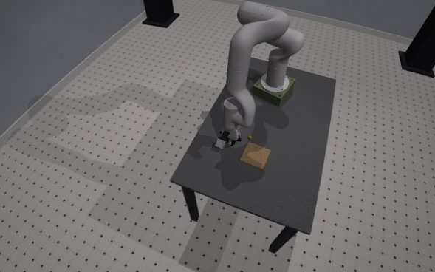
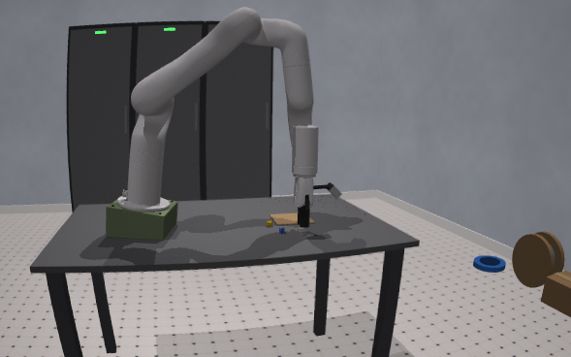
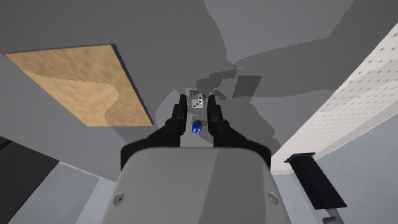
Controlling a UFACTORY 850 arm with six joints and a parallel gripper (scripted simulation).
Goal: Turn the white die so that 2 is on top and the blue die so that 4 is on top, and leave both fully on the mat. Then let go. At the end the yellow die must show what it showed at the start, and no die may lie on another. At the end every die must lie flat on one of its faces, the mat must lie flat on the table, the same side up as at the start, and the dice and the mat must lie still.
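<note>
The white die is 1 cm behind my hand and 3 cm below it. Also, from my hand: blue die: 7 cm behind, 1 cm to the left, 3 cm below; yellow die: 9 cm behind, 10 cm to the left, 3 cm below; tan mat: 1 cm ahead, 16 cm to the left, 4 cm below.
</note>
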